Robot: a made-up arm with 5 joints.
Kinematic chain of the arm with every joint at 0, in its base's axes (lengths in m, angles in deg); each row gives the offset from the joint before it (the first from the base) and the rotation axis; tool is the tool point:
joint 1: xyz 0 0 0.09 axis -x
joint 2: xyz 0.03 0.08 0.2 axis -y
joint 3: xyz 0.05 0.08 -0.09 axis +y
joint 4: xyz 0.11 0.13 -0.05 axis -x
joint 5: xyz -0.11 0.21 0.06 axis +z
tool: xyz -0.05 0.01 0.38
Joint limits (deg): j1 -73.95..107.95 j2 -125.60..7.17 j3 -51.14..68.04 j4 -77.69..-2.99 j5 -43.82..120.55
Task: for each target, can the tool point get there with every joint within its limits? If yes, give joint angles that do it. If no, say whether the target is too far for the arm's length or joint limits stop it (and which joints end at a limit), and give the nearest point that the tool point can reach.
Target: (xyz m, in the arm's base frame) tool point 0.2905 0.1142 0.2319
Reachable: yes | joints 55.56 -32.60 48.38 -67.83 58.92
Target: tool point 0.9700 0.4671 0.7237
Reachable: no: too far | nearest point 0.4611 0.3311 0.5392 | short by 0.558 m
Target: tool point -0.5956 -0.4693 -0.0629
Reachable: no: joint limits stop it (at a limit: joint 1, joint 2, joint 3, joint 5) | nearest point -0.1874 -0.2714 -0.1270 | short by 0.458 m
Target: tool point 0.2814 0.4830 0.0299
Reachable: yes | joints 66.82 -43.81 2.30 -27.21 53.01
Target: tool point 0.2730 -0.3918 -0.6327
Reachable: no: joint limits stop it (at a limit: joint 3, joint 4, joint 5) | nearest point 0.2270 -0.2605 -0.3905 | short by 0.279 m
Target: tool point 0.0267 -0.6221 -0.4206
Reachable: no: joint limits stop it (at a limit: joint 1, joint 3, joint 4, joint 5) | nearest point 0.0278 -0.3706 -0.3350 | short by 0.266 m
